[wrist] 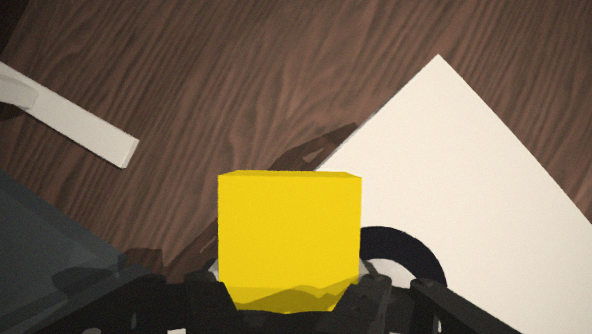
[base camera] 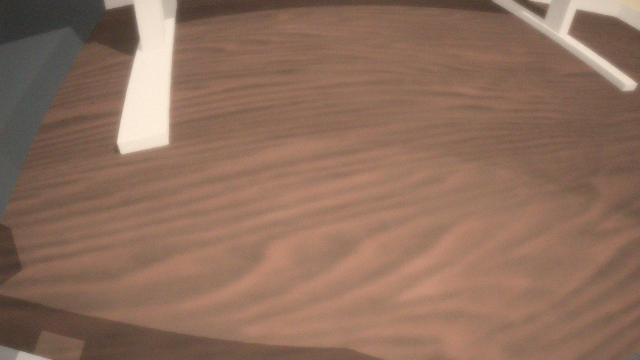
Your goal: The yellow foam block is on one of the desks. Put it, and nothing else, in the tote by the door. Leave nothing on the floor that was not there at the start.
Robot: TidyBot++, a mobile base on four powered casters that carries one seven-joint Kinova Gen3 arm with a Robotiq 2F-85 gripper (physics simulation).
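Frame: origin at the arm's base, x ahead, y left, z up, level; millimetres.
Where they show: gripper, between the fingertips: (wrist: pixel 289 268).
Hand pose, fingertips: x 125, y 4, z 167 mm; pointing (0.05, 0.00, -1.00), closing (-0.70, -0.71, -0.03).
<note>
After its pixels a point has its place.
The yellow foam block (wrist: pixel 289 230) @(x 144, y -17, z 206 mm) is held upright between the fingers at the bottom middle of the wrist view. My gripper (wrist: pixel 289 268) @(x 125, y 4, z 167 mm) is shut on it and holds it above the level of the floor. The block and the gripper do not show in the base camera view. The tote by the door cannot be made out in either view. The block hides part of what lies behind it.
White desk feet (base camera: pixel 146 107) @(x 570, y 268, z -372 mm) (base camera: pixel 575 45) @(x 1104, y -834, z -372 mm) (wrist: pixel 85 120) @(x 640, y 275, z -372 mm) stand on the brown wood floor (base camera: pixel 320 200) @(x 418, y -14, z -397 mm) (wrist: pixel 200 65) @(x 537, y -33, z -397 mm). A white flat panel (wrist: pixel 480 200) with a dark curved band lies at the right. A dark grey surface (base camera: pixel 30 90) @(x 576, y 517, z -330 mm) (wrist: pixel 40 230) @(x 499, y 523, z -321 mm) borders the floor at the left.
</note>
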